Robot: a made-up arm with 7 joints.
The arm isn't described. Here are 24 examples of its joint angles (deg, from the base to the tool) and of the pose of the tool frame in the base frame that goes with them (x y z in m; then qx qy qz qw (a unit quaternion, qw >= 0)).
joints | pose
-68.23 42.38 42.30 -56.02 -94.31 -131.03 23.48 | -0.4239 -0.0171 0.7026 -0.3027 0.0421 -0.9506 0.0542
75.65 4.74 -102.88 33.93 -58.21 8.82 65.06 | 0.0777 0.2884 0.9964 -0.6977 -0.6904 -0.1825 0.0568
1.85 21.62 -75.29 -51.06 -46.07 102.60 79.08 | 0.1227 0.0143 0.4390 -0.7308 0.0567 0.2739 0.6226
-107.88 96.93 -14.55 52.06 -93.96 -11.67 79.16 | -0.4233 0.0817 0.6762 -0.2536 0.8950 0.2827 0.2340
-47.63 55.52 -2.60 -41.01 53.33 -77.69 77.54 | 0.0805 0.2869 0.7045 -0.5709 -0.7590 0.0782 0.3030
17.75 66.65 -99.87 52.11 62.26 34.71 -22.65 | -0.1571 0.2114 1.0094 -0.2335 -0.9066 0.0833 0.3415
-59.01 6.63 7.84 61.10 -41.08 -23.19 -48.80 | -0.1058 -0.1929 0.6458 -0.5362 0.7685 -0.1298 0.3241
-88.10 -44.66 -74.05 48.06 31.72 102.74 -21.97 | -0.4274 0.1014 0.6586 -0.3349 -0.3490 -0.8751 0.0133
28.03 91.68 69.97 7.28 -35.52 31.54 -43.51 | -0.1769 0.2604 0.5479 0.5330 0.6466 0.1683 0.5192
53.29 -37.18 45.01 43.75 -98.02 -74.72 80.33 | -0.3149 -0.1425 0.8249 -0.6882 0.5613 -0.4582 0.0380
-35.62 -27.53 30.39 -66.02 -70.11 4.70 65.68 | -0.1202 -0.2364 0.8324 0.5879 -0.6787 -0.3896 0.2046
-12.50 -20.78 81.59 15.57 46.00 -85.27 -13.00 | 0.0856 0.1147 0.8547 0.7034 -0.2351 0.2590 0.6188
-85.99 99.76 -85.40 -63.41 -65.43 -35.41 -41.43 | -0.1115 0.0990 0.3819 -0.4035 0.3962 0.8198 0.0901
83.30 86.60 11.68 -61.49 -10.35 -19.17 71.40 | 0.0912 0.2975 0.9031 -0.5704 -0.7681 0.0170 0.2906
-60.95 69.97 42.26 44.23 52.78 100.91 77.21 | -0.0244 -0.0728 0.4309 -0.5225 0.2165 -0.1707 0.8068
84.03 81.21 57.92 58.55 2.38 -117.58 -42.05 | -0.2388 -0.0859 0.7740 -0.3299 0.7022 -0.5312 0.3406
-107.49 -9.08 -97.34 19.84 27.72 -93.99 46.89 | -0.0487 0.2841 0.8397 -0.3815 -0.7215 0.0194 0.5775
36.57 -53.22 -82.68 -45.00 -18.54 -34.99 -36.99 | 0.2455 -0.0313 0.7325 0.7505 -0.3465 -0.0455 0.5609
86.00 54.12 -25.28 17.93 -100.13 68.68 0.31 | 0.1724 0.2098 0.7346 0.2428 -0.0428 0.1490 0.9576
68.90 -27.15 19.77 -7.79 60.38 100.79 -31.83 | 0.1500 -0.0417 0.7134 -0.5673 0.1321 0.2103 0.7852
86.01 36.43 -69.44 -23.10 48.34 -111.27 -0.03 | -0.2885 0.2607 0.6687 0.1161 0.6032 0.6288 0.4768
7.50 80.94 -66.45 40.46 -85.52 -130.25 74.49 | 0.2306 0.2366 0.8541 0.8574 0.5114 -0.0464 0.0352
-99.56 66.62 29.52 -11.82 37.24 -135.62 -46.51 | -0.0388 0.0371 0.4906 0.8077 -0.2541 -0.5236 0.0938
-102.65 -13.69 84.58 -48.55 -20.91 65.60 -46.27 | -0.3434 0.0391 0.8097 0.0452 0.8609 -0.5062 0.0227
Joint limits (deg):
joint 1: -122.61..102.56
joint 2: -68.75..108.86
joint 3: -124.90..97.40
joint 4: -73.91..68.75
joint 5: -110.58..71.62
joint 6: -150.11..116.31
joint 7: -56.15..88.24
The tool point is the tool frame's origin. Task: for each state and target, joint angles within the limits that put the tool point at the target. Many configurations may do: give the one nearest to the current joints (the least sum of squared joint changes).
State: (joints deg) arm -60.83 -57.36 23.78 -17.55 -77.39 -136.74 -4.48
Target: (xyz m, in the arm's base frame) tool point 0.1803 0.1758 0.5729
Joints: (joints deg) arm -51.28 -68.75 7.14 28.03 -50.54 -125.23 3.95
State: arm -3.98 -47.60 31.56 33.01 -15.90 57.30 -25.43
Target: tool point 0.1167 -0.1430 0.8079
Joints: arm -6.37 -52.21 29.87 42.37 -10.98 60.72 -33.97
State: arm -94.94 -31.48 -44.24 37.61 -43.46 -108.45 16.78
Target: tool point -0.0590 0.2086 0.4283
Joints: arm -108.09 -31.58 -38.15 50.52 -39.31 -108.32 -6.52
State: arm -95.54 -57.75 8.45 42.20 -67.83 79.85 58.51
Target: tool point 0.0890 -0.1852 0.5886
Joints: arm -100.29 -56.22 14.24 40.41 -72.82 74.54 80.32
